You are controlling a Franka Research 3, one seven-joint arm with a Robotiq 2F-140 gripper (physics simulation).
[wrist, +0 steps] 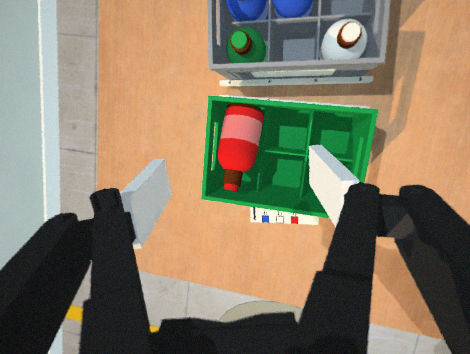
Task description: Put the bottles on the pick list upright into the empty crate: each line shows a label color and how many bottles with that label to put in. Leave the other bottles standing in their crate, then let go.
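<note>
A red bottle [240, 139] with a pink label band lies tipped over, not upright, along the left side of the green crate [205, 150]. Its base is toward the back wall and its brown neck and red cap toward the front. My gripper [237, 171] is open and empty, its fingers wide apart above the front part of the green crate, clear of the bottle. The pick list [284, 219] at the crate's front shows blue, white and red squares; its numbers are too small to read. The grey crate [300, 69] holds a green bottle [247, 46], a white bottle [344, 41] and blue bottles [246, 7] [293, 6].
The grey crate stands behind the green one, cut off by the view's top edge. A pale strip [296, 81] lies between the crates. The wooden table top [150, 110] ends at the left and front, with grey floor tiles [77, 120] beyond.
</note>
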